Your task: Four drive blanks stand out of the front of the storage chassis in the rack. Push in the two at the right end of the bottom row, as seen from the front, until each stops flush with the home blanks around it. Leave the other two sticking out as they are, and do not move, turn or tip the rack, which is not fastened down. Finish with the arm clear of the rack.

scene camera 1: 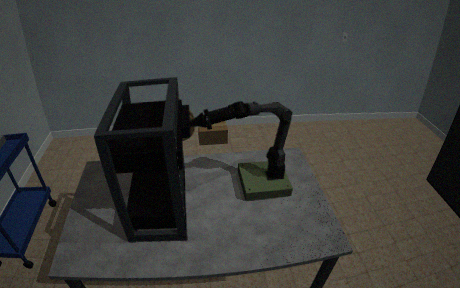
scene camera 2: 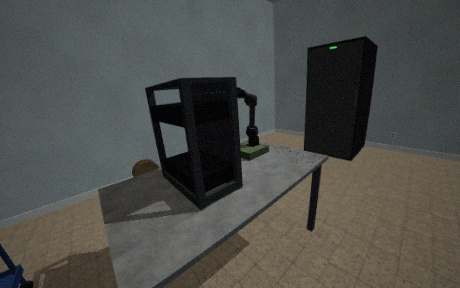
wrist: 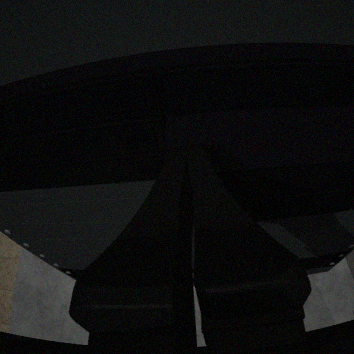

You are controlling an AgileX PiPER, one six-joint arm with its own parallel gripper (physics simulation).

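Observation:
The rack (scene camera 1: 173, 200) (scene camera 2: 195, 150) stands upright on the table, holding the dark storage chassis (scene camera 1: 142, 112) (scene camera 2: 167, 114) (wrist: 90, 145) in its upper part. In scene camera 1, a dark block (scene camera 1: 186, 116) stands out of the chassis front. The single drive blanks are too dark to tell apart; a faintly lighter panel shows right of the fingertips in the wrist view. My gripper (scene camera 1: 195, 122) (wrist: 188, 164) is shut and empty, its tips at the chassis front. Whether they touch it cannot be told. The rack hides the gripper in scene camera 2.
The arm stands on a green base (scene camera 1: 265, 189) (scene camera 2: 255, 151) on the grey table (scene camera 1: 225, 225) (scene camera 2: 260, 185). A brown box (scene camera 1: 213, 136) is beyond the table. A blue cart (scene camera 1: 22, 212) stands at the left, and a tall black cabinet (scene camera 2: 332, 100) stands apart from the table.

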